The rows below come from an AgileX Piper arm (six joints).
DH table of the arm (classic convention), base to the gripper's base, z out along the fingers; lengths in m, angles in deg. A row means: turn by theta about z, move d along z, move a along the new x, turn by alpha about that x. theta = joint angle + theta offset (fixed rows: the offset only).
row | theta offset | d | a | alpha
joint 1 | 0.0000 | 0.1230 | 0.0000 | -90.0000
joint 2 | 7.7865 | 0.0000 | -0.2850 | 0.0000
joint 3 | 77.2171 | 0.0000 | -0.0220 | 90.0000
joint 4 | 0.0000 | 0.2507 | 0.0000 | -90.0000
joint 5 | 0.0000 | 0.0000 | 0.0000 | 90.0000
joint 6 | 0.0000 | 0.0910 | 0.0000 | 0.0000
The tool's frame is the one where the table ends.
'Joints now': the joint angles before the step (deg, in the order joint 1, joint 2, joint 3, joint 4, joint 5, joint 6). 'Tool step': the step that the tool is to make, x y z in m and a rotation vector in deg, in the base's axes. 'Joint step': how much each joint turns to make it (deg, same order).
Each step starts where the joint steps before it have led.
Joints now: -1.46, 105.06, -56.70, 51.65, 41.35, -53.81
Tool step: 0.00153, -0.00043, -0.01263, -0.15, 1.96, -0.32
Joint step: 0.00, 2.16, -0.01, 0.00, -0.41, 0.11
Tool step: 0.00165, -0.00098, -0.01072, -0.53, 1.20, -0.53
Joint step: 0.00, 1.80, 0.00, 0.00, -0.98, 0.00
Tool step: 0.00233, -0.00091, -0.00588, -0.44, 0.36, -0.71
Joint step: 0.00, 1.11, -0.22, 0.13, -0.97, 0.12
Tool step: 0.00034, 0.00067, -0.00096, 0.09, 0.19, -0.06
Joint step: 0.11, 0.22, -0.08, 0.09, 0.00, 0.11
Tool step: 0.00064, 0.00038, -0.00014, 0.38, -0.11, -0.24
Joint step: 0.00, 0.11, -0.05, 0.69, 0.00, -0.34
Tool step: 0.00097, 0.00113, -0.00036, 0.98, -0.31, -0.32
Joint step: -0.01, 0.23, 0.00, 1.79, 0.12, -1.16
